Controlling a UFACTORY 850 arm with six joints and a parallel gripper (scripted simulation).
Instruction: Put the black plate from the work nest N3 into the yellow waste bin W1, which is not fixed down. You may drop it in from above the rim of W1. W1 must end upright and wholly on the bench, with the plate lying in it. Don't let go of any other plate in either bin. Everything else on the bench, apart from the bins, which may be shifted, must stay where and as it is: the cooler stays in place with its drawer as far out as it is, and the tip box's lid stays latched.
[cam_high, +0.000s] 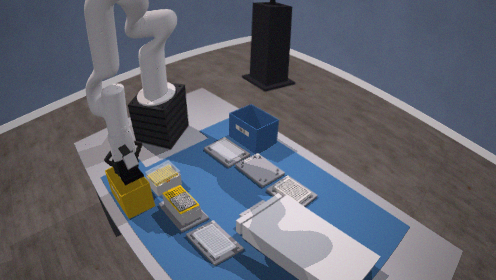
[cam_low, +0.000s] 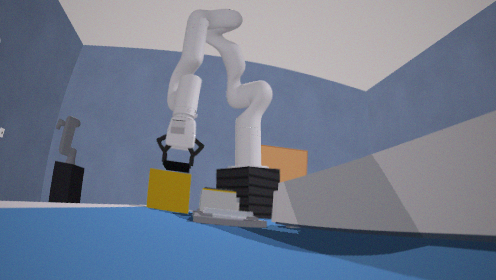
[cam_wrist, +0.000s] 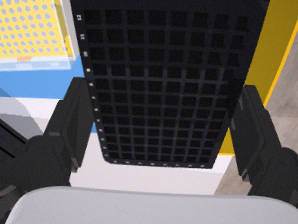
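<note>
Now: hand 10 mm above the black plate. The rest, counted from my hand: yellow-rimmed tip box (150 mm ahead, 140 mm to the left, 110 mm below); yellow waste bin W1 (10 mm to the right, 120 mm below); grey nest (100 mm ahead, 520 mm to the left, 150 mm below).
</note>
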